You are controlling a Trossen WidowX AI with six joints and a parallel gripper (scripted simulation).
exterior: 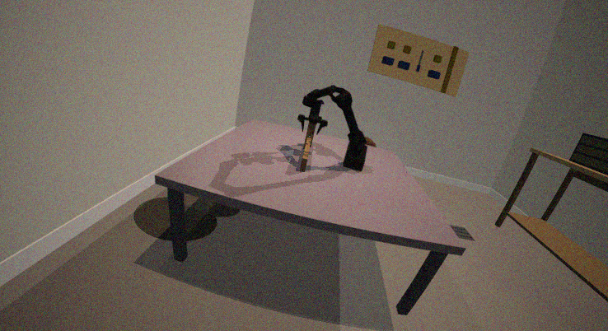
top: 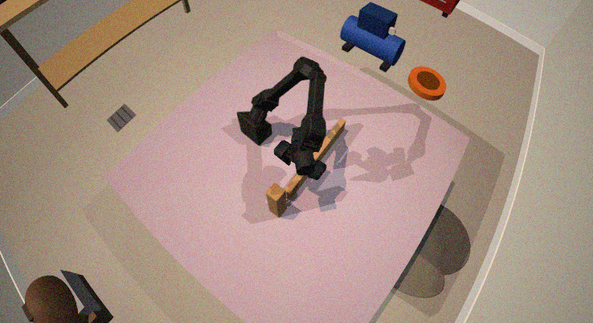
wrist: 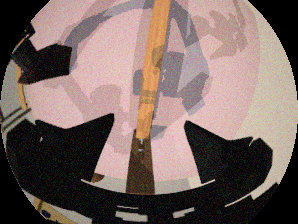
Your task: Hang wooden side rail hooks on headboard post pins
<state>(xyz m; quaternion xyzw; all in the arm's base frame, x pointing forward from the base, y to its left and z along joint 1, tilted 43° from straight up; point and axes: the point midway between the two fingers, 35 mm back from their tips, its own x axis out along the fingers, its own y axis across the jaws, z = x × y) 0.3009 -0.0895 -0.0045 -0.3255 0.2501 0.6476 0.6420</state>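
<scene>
My gripper tip is 13 cm to the left of the upright headboard post, 4 cm above it and 1 cm short of it.
</scene>
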